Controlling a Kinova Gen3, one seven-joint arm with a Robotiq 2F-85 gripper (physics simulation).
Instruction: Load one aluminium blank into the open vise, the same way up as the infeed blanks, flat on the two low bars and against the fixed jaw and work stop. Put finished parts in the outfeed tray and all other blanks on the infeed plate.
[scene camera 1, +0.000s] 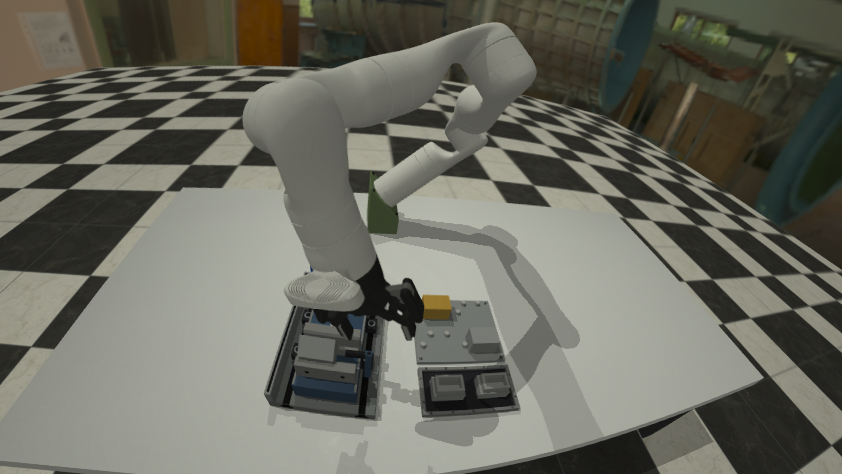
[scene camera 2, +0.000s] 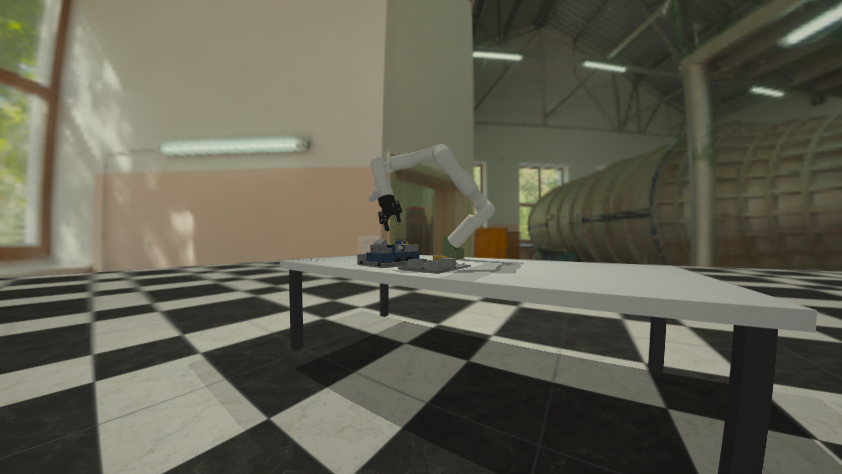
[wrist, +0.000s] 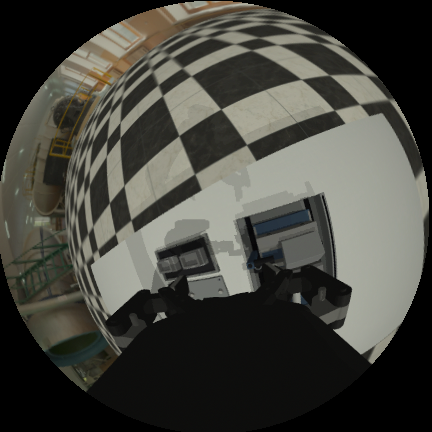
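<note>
My gripper is open and empty, above the right side of the vise. A grey blank sits in the vise next to the fixed jaw. The black work stop rod reaches to its right side. The low bars and the blank's seating are hidden. Another grey blank stands at the right of the infeed plate. Two finished parts lie in the outfeed tray.
A yellow-orange block stands at the back left of the infeed plate, close right of the gripper in scene camera 1. Small pins stick up from the plate. The arm hides the vise's rear. A green bracket stands at the arm's base.
</note>
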